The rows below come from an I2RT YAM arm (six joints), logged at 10 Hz.
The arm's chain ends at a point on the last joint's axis. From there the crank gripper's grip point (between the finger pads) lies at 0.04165 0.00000 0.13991 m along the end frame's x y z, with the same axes.
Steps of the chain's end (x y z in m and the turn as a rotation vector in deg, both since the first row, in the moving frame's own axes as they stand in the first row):
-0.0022, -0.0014, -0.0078, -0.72, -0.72, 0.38
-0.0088, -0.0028, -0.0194, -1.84, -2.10, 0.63
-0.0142, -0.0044, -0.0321, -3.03, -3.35, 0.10
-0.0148, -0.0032, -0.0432, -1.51, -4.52, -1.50
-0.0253, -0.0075, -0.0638, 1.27, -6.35, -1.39
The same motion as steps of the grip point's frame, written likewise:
-0.0040, 0.0006, -0.0073, -0.72, -0.72, 0.38
-0.0140, 0.0021, -0.0180, -1.84, -2.10, 0.63
-0.0224, 0.0031, -0.0301, -3.03, -3.35, 0.10
-0.0259, -0.0004, -0.0404, -1.51, -4.52, -1.50
-0.0411, -0.0115, -0.0601, 1.27, -6.35, -1.39

